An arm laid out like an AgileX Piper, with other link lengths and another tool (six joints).
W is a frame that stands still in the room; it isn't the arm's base.
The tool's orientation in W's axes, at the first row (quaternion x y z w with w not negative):
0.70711, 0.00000, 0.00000, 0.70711
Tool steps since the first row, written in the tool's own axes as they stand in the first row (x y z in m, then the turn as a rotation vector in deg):
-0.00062, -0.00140, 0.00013, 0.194, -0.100, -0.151
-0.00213, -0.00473, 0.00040, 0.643, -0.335, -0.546
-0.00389, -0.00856, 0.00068, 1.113, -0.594, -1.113
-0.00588, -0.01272, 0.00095, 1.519, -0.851, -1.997
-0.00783, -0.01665, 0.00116, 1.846, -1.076, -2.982
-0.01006, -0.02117, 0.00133, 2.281, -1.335, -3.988
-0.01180, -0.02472, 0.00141, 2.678, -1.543, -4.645
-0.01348, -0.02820, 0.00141, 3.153, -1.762, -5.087
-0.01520, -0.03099, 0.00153, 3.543, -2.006, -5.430
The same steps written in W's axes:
-0.00062, -0.00013, -0.00140, 0.194, 0.151, -0.100
-0.00213, -0.00040, -0.00473, 0.643, 0.546, -0.335
-0.00389, -0.00068, -0.00856, 1.113, 1.113, -0.594
-0.00588, -0.00095, -0.01272, 1.519, 1.997, -0.851
-0.00783, -0.00116, -0.01665, 1.846, 2.982, -1.076
-0.01006, -0.00133, -0.02117, 2.281, 3.988, -1.335
-0.01180, -0.00141, -0.02472, 2.678, 4.645, -1.543
-0.01348, -0.00141, -0.02820, 3.153, 5.087, -1.762
-0.01520, -0.00153, -0.03099, 3.543, 5.430, -2.006

